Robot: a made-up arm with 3 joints. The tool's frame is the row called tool.
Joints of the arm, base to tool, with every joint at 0 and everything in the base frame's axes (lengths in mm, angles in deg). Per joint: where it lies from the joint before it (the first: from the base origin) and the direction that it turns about. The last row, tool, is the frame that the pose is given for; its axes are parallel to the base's.
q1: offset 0 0 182 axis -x
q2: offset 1 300 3 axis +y
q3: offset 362 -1 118 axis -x
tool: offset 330 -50 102
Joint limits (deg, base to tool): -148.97..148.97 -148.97..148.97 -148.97..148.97
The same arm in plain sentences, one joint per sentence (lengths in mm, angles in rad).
The arm has three revolute joints in a row. What follows holds with every joint at zero, and every direction is one of the base frame's.
Joint 1 is mounted 182 mm along +z from the base frame's origin and turns about -x, from -2.6 to 2.6 rad.
Joint 2 is mounted 1 mm along +x and 300 mm along +y and 3 mm along +z from joint 1 and turns about +y, from -2.6 to 2.6 rad.
Joint 3 is mounted 362 mm along +x and 1 mm along -y and 118 mm along +z from joint 2 and turns about -x, from -2.6 to 2.6 rad.
The tool frame, which is the frame that the pose is given for, is mounted 330 mm along +x and 50 mm along -y and 102 mm along +z from joint 3; its axes are parallel to the base frame's.

